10 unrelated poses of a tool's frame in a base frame.
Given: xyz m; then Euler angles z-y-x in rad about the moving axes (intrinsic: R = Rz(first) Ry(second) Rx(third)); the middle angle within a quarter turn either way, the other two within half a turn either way.
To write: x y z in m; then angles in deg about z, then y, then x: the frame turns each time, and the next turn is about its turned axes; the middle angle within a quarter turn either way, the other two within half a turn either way. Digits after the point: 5 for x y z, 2 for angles.
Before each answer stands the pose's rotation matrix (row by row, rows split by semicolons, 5 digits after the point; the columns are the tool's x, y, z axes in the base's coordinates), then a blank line. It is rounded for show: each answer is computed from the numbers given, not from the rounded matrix.
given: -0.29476 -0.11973 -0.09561 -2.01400 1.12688 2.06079
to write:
-0.18418 -0.76685 -0.61483; -0.38798 -0.51801 0.76232; -0.90308 0.37895 -0.20212

-0.29476 -0.11973 -0.09561 -115.39 64.57 118.07
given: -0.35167 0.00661 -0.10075 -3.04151 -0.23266 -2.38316
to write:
-0.96819 -0.23032 -0.09781; -0.09722 0.70644 -0.70107; 0.23057 -0.66925 -0.70636

-0.35167 0.00661 -0.10075 -174.27 -13.33 -136.55
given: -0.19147 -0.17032 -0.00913 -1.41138 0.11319 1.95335
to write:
0.15773 -0.35192 -0.92264; -0.98100 -0.16271 -0.10564; -0.11295 0.92178 -0.37090

-0.19147 -0.17032 -0.00913 -80.87 6.49 111.92
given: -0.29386 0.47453 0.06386 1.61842 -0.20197 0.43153
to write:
-0.04664 -0.90330 0.42646; 0.97856 -0.12705 -0.16209; 0.20060 0.40976 0.88986

-0.29386 0.47453 0.06386 92.73 -11.57 24.72
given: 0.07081 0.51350 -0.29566 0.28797 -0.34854 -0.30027
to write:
0.90117 -0.17444 -0.39681; 0.26693 0.94461 0.19094; 0.34153 -0.27799 0.89782

0.07081 0.51350 -0.29566 16.50 -19.97 -17.20
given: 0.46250 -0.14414 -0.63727 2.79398 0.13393 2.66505
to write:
-0.93177 0.24511 0.26782; 0.33760 0.85630 0.39085; -0.13353 0.45460 -0.88063

0.46250 -0.14414 -0.63727 160.08 7.67 152.70
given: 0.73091 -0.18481 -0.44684 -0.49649 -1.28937 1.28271
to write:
0.24419 -0.67452 -0.69670; -0.13229 0.68856 -0.71301; 0.96066 0.26628 0.07891

0.73091 -0.18481 -0.44684 -28.45 -73.88 73.49
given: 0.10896 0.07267 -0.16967 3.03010 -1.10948 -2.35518
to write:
-0.44236 -0.55130 -0.70737; 0.04953 0.77252 -0.63305; 0.89547 -0.31507 -0.31443

0.10896 0.07267 -0.16967 173.61 -63.57 -134.94
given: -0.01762 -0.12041 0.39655 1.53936 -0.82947 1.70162
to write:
0.02122 0.10740 0.99399; 0.67493 -0.73501 0.06501; 0.73757 0.66950 -0.08809

-0.01762 -0.12041 0.39655 88.20 -47.53 97.50
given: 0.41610 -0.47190 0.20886 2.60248 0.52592 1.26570
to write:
-0.74219 -0.56512 0.36026; 0.44400 -0.01196 0.89595; -0.50201 0.82492 0.25979

0.41610 -0.47190 0.20886 149.11 30.13 72.52
